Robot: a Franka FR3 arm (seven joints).
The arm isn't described. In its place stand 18 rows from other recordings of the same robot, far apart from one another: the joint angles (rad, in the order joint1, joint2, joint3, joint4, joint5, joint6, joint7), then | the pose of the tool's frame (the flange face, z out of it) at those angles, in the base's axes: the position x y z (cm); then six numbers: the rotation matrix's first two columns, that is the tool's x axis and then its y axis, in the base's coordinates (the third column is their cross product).
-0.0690, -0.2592, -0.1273, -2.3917, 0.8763, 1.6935, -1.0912 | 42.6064 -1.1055 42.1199 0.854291 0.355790 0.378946 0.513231 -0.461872 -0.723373
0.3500, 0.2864, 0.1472, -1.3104, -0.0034, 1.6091, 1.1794 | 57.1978 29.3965 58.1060 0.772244 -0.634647 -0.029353 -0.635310 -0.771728 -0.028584
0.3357, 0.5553, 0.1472, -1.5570, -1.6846, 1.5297, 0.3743 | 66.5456 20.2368 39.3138 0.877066 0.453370 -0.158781 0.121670 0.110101 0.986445
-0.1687, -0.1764, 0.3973, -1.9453, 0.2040, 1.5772, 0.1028 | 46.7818 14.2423 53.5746 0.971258 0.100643 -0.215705 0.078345 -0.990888 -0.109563
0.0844, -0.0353, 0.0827, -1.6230, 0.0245, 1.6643, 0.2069 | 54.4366 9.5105 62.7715 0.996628 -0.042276 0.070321 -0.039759 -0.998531 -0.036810
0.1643, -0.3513, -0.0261, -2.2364, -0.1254, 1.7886, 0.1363 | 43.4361 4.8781 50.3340 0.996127 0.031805 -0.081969 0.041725 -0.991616 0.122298
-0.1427, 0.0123, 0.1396, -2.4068, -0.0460, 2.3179, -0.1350 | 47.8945 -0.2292 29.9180 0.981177 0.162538 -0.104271 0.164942 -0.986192 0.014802
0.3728, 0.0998, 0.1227, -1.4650, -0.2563, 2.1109, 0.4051 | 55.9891 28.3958 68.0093 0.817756 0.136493 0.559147 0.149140 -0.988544 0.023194
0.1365, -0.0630, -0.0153, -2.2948, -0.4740, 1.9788, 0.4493 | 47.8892 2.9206 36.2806 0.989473 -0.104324 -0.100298 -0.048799 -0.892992 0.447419
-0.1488, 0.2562, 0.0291, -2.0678, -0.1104, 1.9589, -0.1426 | 53.5956 -7.1912 28.4244 0.928036 0.074063 -0.365054 0.087892 -0.995900 0.021387
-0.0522, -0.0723, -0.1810, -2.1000, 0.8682, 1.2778, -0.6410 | 46.1972 -1.0936 46.1807 0.931738 0.358651 -0.056857 0.102068 -0.408925 -0.906842
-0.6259, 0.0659, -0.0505, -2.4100, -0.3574, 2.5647, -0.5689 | 39.4451 -30.9830 29.2471 0.981855 0.175562 -0.071681 0.187066 -0.958678 0.214344
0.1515, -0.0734, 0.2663, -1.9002, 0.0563, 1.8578, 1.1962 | 49.3395 22.7600 53.1152 0.701150 -0.712664 -0.022336 -0.712908 -0.700163 -0.039175
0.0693, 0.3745, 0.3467, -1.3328, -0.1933, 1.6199, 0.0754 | 62.5161 21.2319 52.3549 0.942285 0.329230 -0.060882 0.333133 -0.940117 0.072132
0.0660, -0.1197, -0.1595, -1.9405, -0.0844, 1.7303, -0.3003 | 51.1743 -5.8854 52.6366 0.969400 0.221140 -0.106586 0.225701 -0.973649 0.032668
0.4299, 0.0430, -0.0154, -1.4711, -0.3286, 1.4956, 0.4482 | 52.7562 19.2409 64.6759 0.991278 -0.035716 0.126859 -0.072339 -0.952068 0.297208
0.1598, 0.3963, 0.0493, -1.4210, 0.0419, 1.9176, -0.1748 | 67.4340 14.0546 48.1705 0.928719 0.354454 0.108830 0.360491 -0.931847 -0.041327
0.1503, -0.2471, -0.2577, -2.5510, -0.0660, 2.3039, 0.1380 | 42.9051 -4.5658 35.3445 0.981350 -0.192065 -0.007970 -0.192154 -0.981283 -0.012658
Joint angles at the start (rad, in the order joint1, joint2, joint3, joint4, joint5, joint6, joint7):
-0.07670, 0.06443, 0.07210, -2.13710, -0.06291, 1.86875, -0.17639
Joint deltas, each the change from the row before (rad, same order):
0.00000, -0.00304, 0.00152, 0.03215, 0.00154, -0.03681, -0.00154
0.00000, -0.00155, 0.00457, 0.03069, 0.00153, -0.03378, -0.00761
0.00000, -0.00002, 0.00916, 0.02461, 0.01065, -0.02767, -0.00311
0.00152, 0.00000, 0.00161, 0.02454, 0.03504, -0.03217, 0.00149
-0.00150, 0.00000, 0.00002, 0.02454, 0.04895, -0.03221, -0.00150
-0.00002, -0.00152, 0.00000, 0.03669, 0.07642, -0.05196, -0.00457
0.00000, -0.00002, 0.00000, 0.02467, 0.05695, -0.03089, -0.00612
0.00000, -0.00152, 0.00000, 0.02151, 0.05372, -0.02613, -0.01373
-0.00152, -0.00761, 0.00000, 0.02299, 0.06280, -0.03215, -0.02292
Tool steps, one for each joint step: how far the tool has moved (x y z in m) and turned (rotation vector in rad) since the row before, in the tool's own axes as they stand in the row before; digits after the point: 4 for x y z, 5 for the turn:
-0.0002, 0.0001, -0.0136, 0.00054, -0.00155, -0.00042
0.0001, -0.0015, -0.0126, -0.00009, -0.00141, -0.00971
0.0007, -0.0049, -0.0097, 0.00797, -0.00118, -0.00834
-0.0002, -0.0043, -0.0091, 0.03417, -0.00120, 0.00567
-0.0006, -0.0038, -0.0091, 0.04950, 0.00163, 0.00702
-0.0018, -0.0087, -0.0140, 0.07737, 0.00088, 0.00106
-0.0007, -0.0074, -0.0092, 0.05720, 0.00482, -0.00568
-0.0009, -0.0078, -0.0086, 0.05331, 0.00755, -0.01603
-0.0031, -0.0101, -0.0115, 0.06169, 0.01191, -0.02835

